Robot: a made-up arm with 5 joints. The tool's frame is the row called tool.
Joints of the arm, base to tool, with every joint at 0 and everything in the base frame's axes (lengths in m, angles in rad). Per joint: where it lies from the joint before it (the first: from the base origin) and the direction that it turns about. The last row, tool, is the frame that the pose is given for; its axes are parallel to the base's.
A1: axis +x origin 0 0 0.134
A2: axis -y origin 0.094 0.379 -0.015
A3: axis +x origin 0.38 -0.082 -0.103
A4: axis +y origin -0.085 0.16 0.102
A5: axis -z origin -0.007 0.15 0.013
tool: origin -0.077 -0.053 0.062
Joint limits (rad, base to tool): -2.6..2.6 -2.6..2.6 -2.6..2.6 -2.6..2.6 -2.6..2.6
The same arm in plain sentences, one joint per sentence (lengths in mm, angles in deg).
The arm has five revolute joints in a row. What follows holds with every joint at zero, and every direction is one of the base frame's. Joint 1 is mounted 134 mm along +z from the base frame's origin and rotates about +x, from -148.97 to 148.97 deg. Joint 2 is mounted 94 mm along +x and 379 mm along +y and 15 mm along -z from joint 1 and rotates about -y, from -148.97 to 148.97 deg. Joint 3 is mounted 380 mm along +x and 82 mm along -y and 103 mm along -z from joint 2 and rotates about +x, from -148.97 to 148.97 deg. Joint 4 is mounted 85 mm along -x and 160 mm along +y and 102 mm along +z from joint 3 and rotates about +y, from -148.97 to 148.97 deg. Joint 5 is mounted 7 mm along -x and 150 mm along +y and 13 mm along +z from joint 4 and rotates about -z, from -148.97 to 148.97 deg. The tool frame, which is the frame that the pose is given for, is mounted 77 mm along -x and 53 mm along -y and 62 mm along +z from joint 5; its axes are parallel to the base frame's.
